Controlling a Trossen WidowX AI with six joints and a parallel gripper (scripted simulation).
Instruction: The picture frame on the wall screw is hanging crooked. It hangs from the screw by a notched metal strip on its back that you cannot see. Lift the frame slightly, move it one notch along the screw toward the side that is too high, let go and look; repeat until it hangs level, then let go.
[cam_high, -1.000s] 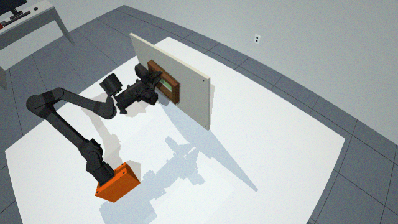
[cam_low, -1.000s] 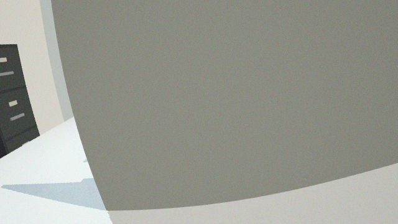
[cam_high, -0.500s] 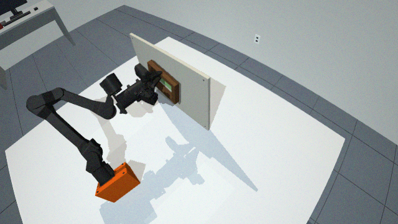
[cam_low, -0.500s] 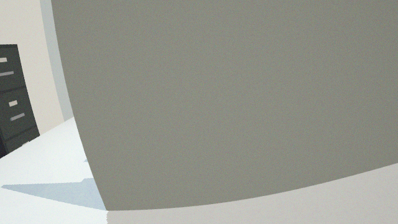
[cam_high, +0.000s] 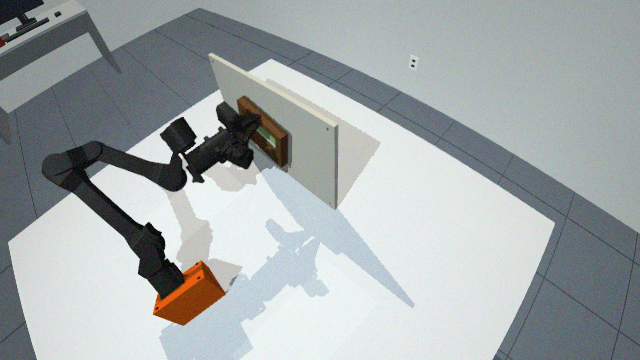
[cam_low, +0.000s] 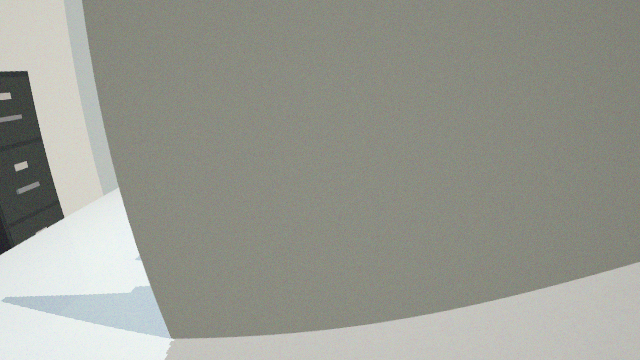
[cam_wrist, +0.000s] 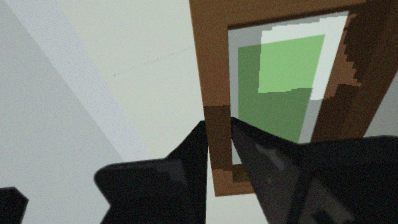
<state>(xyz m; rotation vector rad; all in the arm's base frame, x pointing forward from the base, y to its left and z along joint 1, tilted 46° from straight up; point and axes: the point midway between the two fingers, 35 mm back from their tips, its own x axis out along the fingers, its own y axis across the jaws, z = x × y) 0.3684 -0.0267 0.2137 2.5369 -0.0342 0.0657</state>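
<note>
Right now the brown wooden picture frame is 10 mm ahead of my gripper tip, 10 mm to the left of it and 50 mm below it. Also, from my gripper tip: cream wall board 20 mm ahead, 20 mm to the left, 70 mm below.
</note>
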